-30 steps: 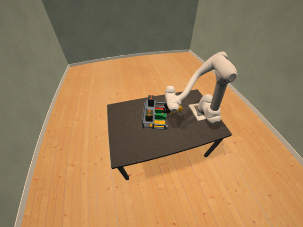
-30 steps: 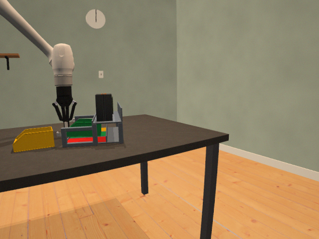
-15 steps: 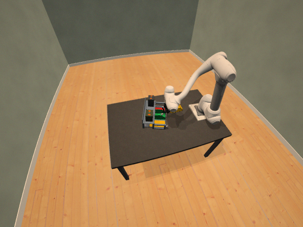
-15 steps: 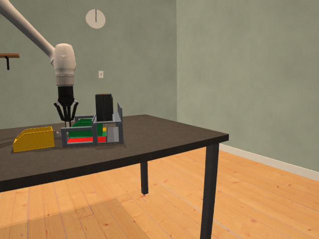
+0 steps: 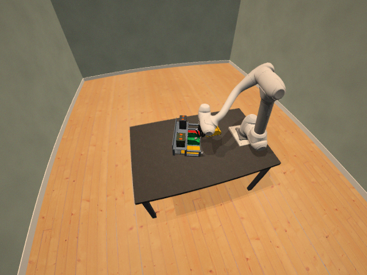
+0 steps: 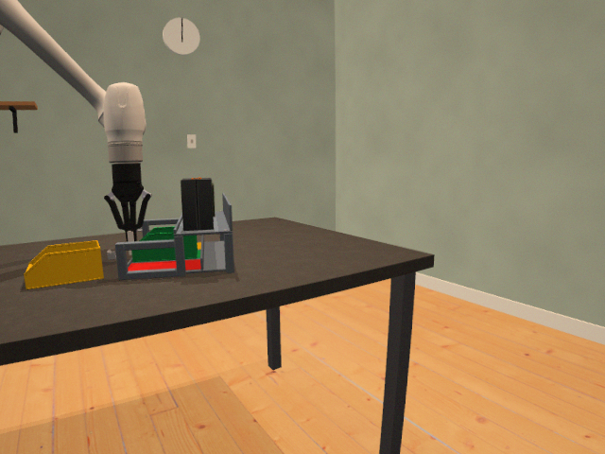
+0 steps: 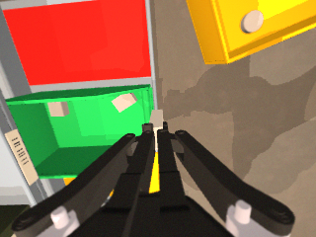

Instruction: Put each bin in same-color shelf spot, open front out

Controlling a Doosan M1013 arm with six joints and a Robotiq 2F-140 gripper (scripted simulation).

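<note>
Now: the yellow bin 150 mm behind my hand, 130 mm to the right of it and 10 mm below it. From my hand the other things lie so: green bin (90 mm ahead, 10 mm to the right, 10 mm below).
</note>
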